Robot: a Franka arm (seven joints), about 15 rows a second.
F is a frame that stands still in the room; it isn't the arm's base.
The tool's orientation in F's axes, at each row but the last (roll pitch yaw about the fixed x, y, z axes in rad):
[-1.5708, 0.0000, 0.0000]
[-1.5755, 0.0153, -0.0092]
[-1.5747, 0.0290, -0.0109]
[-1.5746, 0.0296, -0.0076]
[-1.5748, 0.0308, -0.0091]
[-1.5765, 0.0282, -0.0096]
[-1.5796, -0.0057, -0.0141]
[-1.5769, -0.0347, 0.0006]
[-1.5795, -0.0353, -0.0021]
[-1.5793, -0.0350, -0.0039]
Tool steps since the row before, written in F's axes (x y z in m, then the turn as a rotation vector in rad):
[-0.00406, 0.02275, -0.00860, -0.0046, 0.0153, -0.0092]
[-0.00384, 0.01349, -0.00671, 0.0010, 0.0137, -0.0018]
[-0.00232, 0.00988, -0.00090, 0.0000, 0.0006, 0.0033]
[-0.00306, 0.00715, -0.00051, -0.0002, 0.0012, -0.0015]
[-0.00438, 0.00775, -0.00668, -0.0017, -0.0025, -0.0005]
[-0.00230, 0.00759, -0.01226, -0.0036, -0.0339, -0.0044]
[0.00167, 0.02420, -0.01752, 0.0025, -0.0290, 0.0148]
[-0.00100, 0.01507, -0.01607, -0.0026, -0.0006, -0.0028]
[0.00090, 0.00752, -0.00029, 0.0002, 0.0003, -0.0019]
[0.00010, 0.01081, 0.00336, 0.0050, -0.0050, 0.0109]
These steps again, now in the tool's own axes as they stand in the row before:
[-0.00406, 0.00860, 0.02275, -0.0046, 0.0092, 0.0153]
[-0.00386, 0.00671, 0.01349, 0.0009, 0.0017, 0.0137]
[-0.00240, 0.00093, 0.00986, -0.0001, -0.0033, 0.0006]
[-0.00310, 0.00057, 0.00713, -0.0002, 0.0015, 0.0012]
[-0.00424, 0.00678, 0.00774, -0.0017, 0.0006, -0.0025]
[-0.00203, 0.01228, 0.00764, -0.0031, 0.0047, -0.0339]
[0.00123, 0.01731, 0.02437, 0.0030, -0.0145, -0.0291]
[-0.00155, 0.01593, 0.01517, -0.0027, 0.0027, -0.0006]
[0.00087, 0.00026, 0.00752, 0.0001, 0.0019, 0.0003]
[0.00018, -0.00345, 0.01078, 0.0054, -0.0107, -0.0051]

